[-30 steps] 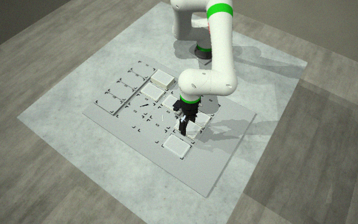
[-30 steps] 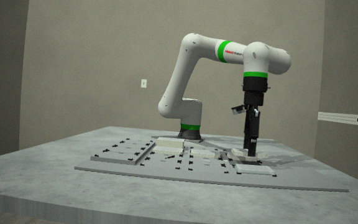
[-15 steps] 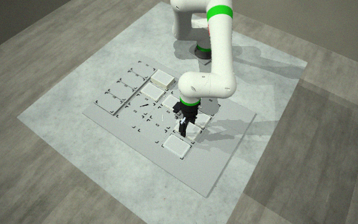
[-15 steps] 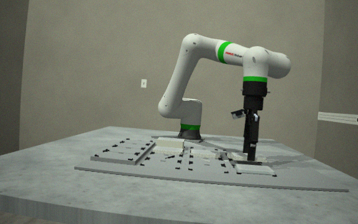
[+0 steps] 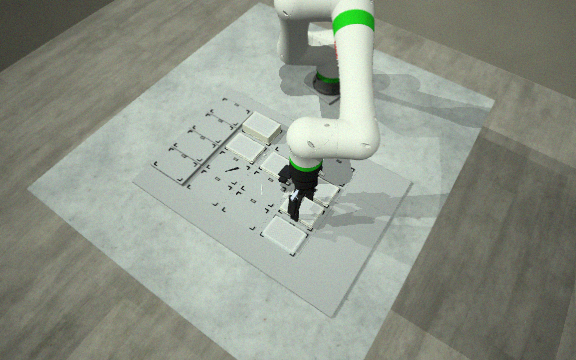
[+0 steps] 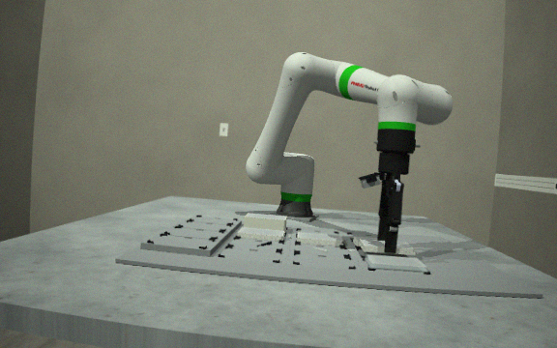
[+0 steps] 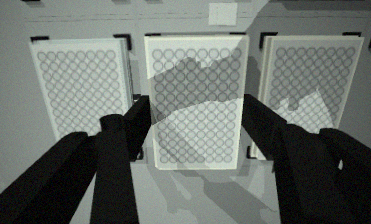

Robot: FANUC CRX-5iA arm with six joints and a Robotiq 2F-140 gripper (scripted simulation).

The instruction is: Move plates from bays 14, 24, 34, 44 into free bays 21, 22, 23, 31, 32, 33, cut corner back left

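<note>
Now: hand 110 mm short of the plate and 40 mm above it. Round my hand: sealed deep-well block (330 mm to the right, 210 mm behind, 20 mm below); then white tip (170 mm to the right, 40 mm below, 10 mm ahead); then thin black stick (310 mm to the right, 40 mm below).
</note>
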